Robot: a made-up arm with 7 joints.
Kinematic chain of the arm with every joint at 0, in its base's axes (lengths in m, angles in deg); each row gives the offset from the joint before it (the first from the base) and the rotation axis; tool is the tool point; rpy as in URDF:
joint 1: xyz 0 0 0 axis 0.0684 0.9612 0.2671
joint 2: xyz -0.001 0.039 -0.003 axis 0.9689 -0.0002 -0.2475
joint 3: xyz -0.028 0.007 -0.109 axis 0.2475 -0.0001 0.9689
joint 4: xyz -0.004 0 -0.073 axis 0.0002 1 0
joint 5: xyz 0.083 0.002 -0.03 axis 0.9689 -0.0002 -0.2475
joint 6: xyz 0.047 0 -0.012 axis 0.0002 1 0
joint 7: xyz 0.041 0 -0.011 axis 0.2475 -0.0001 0.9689
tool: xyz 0 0 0 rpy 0 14.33 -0.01
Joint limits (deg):
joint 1: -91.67..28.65
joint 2: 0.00..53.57
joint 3: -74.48..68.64
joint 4: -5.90..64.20
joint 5: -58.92..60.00
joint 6: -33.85..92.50
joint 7: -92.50..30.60
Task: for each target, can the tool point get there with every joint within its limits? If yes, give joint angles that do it. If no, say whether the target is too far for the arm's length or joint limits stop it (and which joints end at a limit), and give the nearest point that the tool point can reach.
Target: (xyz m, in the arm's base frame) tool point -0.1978 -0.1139 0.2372
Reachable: no: joint limits stop it (at a limit: joint 1, joint 2, joint 4, joint 6) | nearest point 0.1494 -0.1452 0.0763 | short by 0.384 m
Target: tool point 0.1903 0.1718 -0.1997
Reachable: yes | joints -24.68 5.64 38.78 9.91 44.14 22.70 20.35
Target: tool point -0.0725 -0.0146 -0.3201
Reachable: yes | joints 18.55 8.56 -48.16 32.51 26.48 12.94 -36.81
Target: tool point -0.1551 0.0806 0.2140
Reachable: no: joint limits stop it (at a limit: joint 1, joint 2, joint 4, joint 6) | nearest point 0.0803 0.2099 0.1620 | short by 0.274 m
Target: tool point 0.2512 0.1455 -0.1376
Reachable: yes | joints -33.33 17.13 21.78 12.66 -45.57 -2.43 -34.82
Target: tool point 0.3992 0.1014 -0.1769
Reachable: no: too far | nearest point 0.3382 0.0910 -0.1482 | short by 0.068 m
